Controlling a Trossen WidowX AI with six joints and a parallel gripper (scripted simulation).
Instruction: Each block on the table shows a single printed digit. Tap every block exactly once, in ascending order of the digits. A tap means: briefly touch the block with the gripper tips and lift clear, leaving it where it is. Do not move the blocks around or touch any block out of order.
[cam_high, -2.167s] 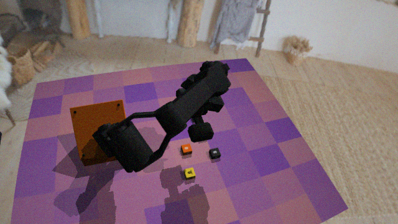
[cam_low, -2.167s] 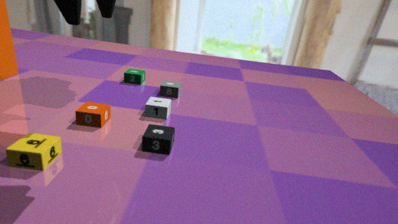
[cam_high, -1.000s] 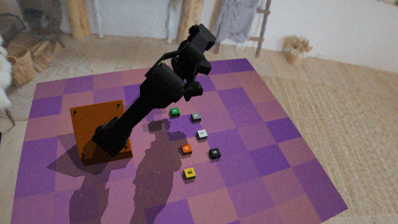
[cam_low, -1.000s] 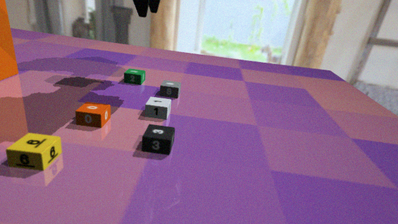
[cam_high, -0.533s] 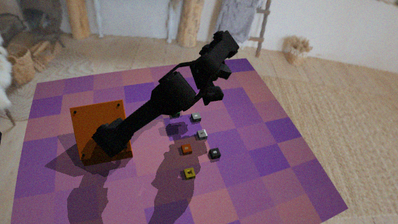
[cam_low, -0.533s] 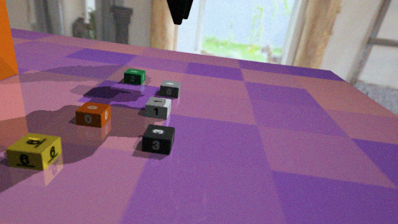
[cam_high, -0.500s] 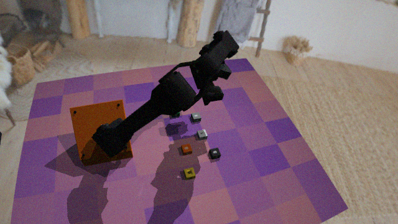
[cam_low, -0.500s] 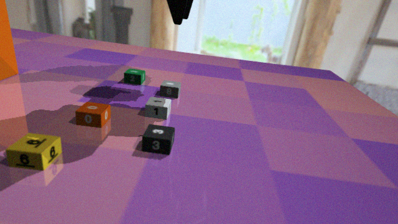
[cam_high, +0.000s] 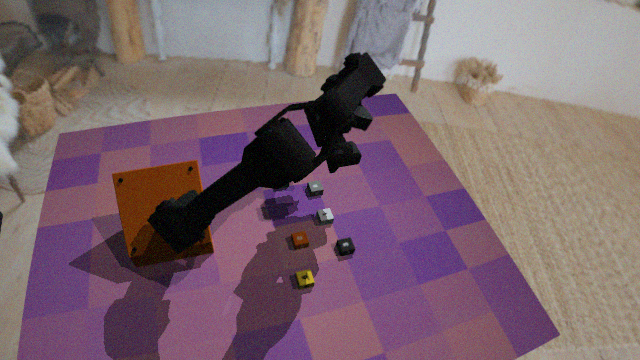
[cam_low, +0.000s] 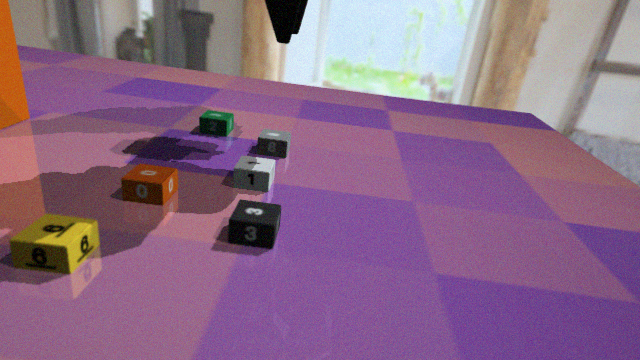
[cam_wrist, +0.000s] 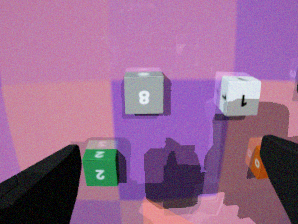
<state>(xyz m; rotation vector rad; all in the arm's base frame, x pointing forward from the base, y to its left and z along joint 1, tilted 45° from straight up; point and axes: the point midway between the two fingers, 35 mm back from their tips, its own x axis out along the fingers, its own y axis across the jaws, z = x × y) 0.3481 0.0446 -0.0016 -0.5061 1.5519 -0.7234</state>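
My gripper tip is 12 cm to the left of the orange 0 block, 11 cm above it and 10 cm past it. Round my gripper tip: white 1 block: 11 cm below, 8 cm to the right, 2 cm behind; then grey 8 block: 11 cm below, 1 cm to the left, 1 cm behind; then green 2 block: 11 cm below, 8 cm behind, 6 cm to the left.
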